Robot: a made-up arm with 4 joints.
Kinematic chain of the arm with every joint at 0, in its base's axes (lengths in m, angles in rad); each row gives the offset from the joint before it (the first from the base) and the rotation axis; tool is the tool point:
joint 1: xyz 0 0 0.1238 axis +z
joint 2: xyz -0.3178 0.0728 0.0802 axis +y
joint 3: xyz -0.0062 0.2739 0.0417 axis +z
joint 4: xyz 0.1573 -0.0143 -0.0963 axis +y
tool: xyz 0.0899 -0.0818 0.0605
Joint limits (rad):
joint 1: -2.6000..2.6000
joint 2: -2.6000..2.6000
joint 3: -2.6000..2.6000
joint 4: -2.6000..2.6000
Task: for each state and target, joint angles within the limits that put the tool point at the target. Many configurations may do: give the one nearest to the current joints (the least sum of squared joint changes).
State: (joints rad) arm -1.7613 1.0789 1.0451 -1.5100
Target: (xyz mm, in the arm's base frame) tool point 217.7 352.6 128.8
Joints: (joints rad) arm -1.0995 0.8603 0.8863 -1.6731
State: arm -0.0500 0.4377 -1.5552 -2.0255
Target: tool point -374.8 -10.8 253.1
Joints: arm 0.6022 0.6074 -0.9792 -1.4502
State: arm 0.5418 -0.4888 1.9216 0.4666
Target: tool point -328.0 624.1 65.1
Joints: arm -0.0725 -0.7010 2.3800 0.7441
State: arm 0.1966 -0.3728 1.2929 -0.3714
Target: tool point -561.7 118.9 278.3
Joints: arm 0.9953 -0.2895 1.3791 -0.4555
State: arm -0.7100 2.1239 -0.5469 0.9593
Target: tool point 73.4 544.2 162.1
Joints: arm -1.4171 2.4009 -0.4252 1.1284
